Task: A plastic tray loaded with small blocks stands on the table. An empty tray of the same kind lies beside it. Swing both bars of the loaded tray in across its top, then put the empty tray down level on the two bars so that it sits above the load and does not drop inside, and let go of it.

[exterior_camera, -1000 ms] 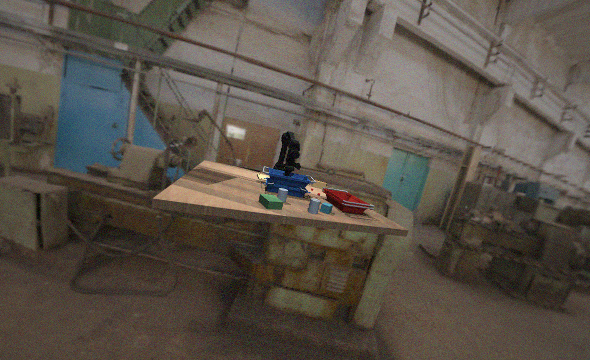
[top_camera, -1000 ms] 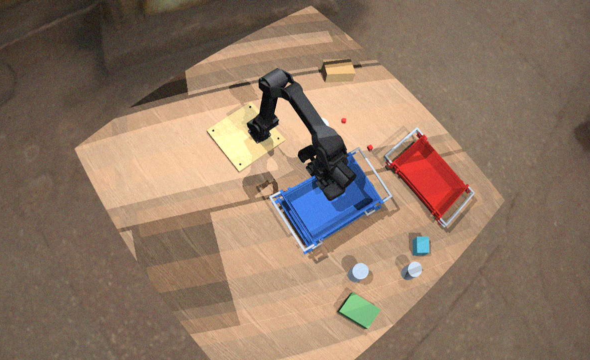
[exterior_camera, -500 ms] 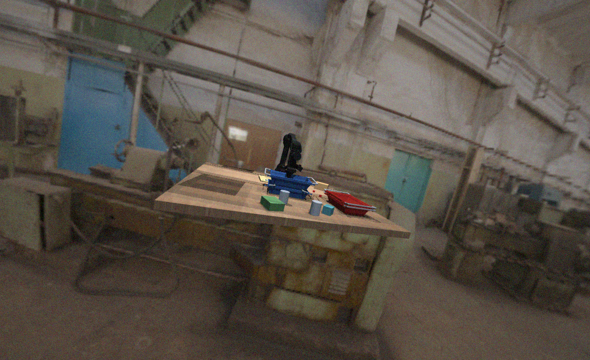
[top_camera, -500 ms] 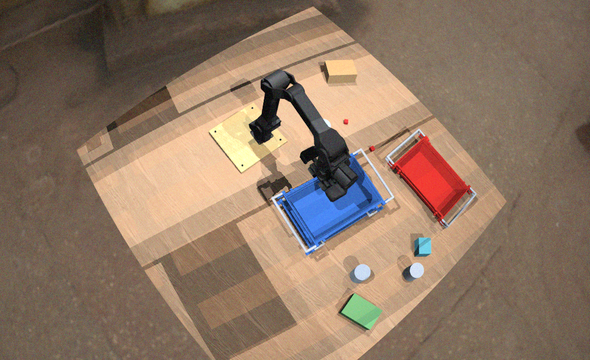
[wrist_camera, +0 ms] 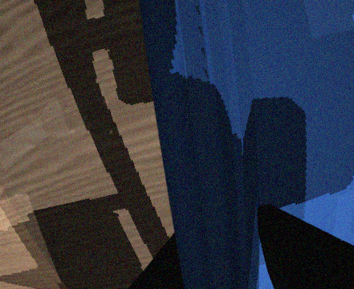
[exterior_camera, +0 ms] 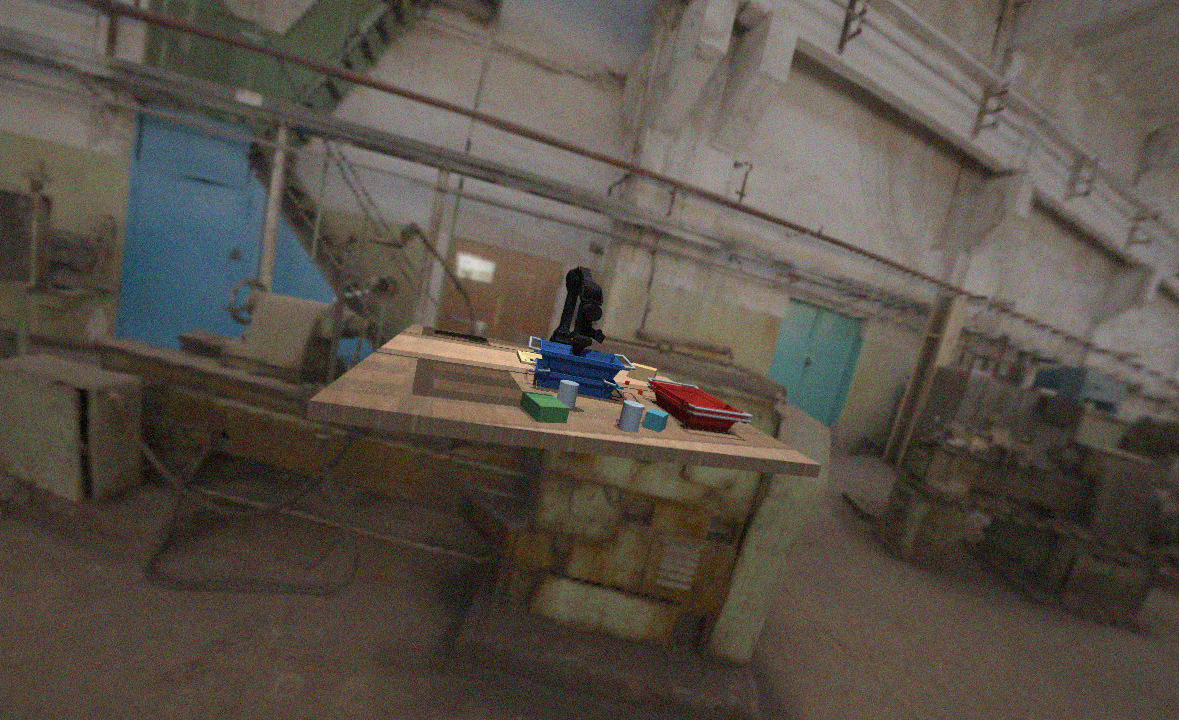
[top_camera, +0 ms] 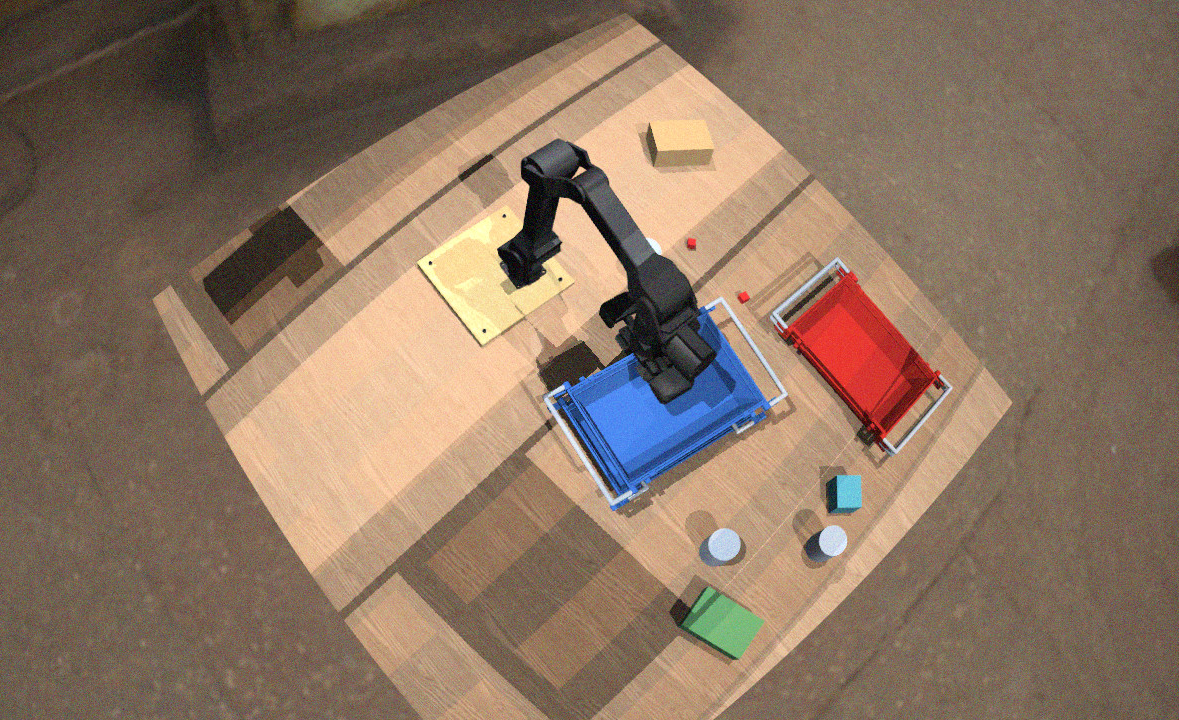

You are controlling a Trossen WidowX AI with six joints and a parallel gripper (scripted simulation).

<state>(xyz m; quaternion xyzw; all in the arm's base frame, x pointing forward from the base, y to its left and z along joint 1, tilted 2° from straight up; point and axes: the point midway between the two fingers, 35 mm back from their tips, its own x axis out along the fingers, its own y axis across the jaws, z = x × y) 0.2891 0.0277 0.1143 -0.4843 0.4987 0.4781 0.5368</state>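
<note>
Now: the blue tray 80 mm ahead of my gripper tip, 30 mm above it and 10 mm to the right of it. From my gripper tip the other things lie so: cyan cube 400 mm ahead, 190 mm to the left, 60 mm below; green block 430 mm ahead, 140 mm to the right, 60 mm below; tan box 400 mm to the left, 360 mm behind, 50 mm below.
</note>
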